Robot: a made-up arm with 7 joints. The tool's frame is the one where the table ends. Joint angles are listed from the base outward.
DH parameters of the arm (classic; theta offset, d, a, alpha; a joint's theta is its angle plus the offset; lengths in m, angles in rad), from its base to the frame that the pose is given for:
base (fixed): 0 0.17 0 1.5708
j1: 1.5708 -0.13 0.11 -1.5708
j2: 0 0.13 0.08 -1.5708
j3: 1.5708 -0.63 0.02 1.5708
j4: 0 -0.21 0.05 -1.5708
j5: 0 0.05 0.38 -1.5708
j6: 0 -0.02 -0.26 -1.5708
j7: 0 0.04 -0.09 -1.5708
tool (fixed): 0 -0.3 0 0
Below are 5 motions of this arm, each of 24 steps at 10 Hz.
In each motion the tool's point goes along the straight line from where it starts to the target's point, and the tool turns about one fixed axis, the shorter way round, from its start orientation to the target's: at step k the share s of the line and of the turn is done. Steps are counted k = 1, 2, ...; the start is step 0. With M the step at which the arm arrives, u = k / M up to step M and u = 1 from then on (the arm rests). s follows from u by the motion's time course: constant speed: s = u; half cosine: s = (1 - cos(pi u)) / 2; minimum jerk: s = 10 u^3 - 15 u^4 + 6 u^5.
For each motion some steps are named. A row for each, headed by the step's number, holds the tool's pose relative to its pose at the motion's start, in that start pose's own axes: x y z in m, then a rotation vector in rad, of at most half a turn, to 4 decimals.
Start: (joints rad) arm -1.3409 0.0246 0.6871 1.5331 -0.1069 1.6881 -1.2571
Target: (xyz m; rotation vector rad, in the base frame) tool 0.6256 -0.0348 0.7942 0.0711 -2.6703 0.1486
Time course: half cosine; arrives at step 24
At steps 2, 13, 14, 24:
2: -0.0062 0.0001 0.0015 -0.0012 0.0053 -0.0018
13: -0.2049 0.0048 0.0508 -0.0398 0.1774 -0.0594
14: -0.2282 0.0053 0.0566 -0.0444 0.1975 -0.0661
24: -0.3625 0.0085 0.0899 -0.0705 0.3138 -0.1050

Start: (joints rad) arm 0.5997 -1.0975 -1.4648 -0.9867 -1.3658 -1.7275 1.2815
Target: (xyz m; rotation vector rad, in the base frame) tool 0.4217 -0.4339 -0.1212 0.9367 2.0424 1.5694
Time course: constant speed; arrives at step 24
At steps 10, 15, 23, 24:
10: -0.0034 0.1932 -0.0317 -0.2843 -0.0840 -0.1649
15: -0.0050 0.2899 -0.0475 -0.4265 -0.1260 -0.2473
23: -0.0077 0.4445 -0.0728 -0.6539 -0.1933 -0.3792
24: -0.0081 0.4638 -0.0760 -0.6824 -0.2017 -0.3956

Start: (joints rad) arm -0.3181 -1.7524 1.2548 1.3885 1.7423 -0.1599 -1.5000
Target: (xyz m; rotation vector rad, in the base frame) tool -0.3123 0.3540 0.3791 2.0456 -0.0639 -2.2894
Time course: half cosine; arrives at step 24
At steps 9, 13, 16, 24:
9: -0.1429 -0.0100 0.0646 -0.0483 0.0531 0.0109
13: -0.2617 -0.0182 0.1184 -0.0885 0.0973 0.0200
16: -0.3473 -0.0242 0.1571 -0.1174 0.1291 0.0265
24: -0.4631 -0.0323 0.2094 -0.1566 0.1721 0.0353

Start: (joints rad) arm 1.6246 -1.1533 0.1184 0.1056 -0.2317 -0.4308 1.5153
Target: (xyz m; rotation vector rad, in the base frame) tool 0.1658 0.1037 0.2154 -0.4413 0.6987 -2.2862
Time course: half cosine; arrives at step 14
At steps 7, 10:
7: 0.0529 0.1997 0.0572 0.9411 0.2161 -0.1089
10: 0.0858 0.3242 0.0928 1.5278 0.3508 -0.1768

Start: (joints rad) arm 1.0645 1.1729 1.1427 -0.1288 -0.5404 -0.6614 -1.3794
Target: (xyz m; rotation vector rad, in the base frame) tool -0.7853 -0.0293 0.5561 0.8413 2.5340 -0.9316
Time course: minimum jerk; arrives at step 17
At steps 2, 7, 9, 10, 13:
2: -0.0029 0.0009 0.0037 0.0014 0.0231 0.0053
7: -0.0721 0.0216 0.0931 0.0341 0.5769 0.1333
9: -0.1184 0.0355 0.1530 0.0560 0.9473 0.2189
10: -0.1412 0.0423 0.1825 0.0668 1.1300 0.2611
13: -0.1944 0.0583 0.2512 0.0919 1.5556 0.3594

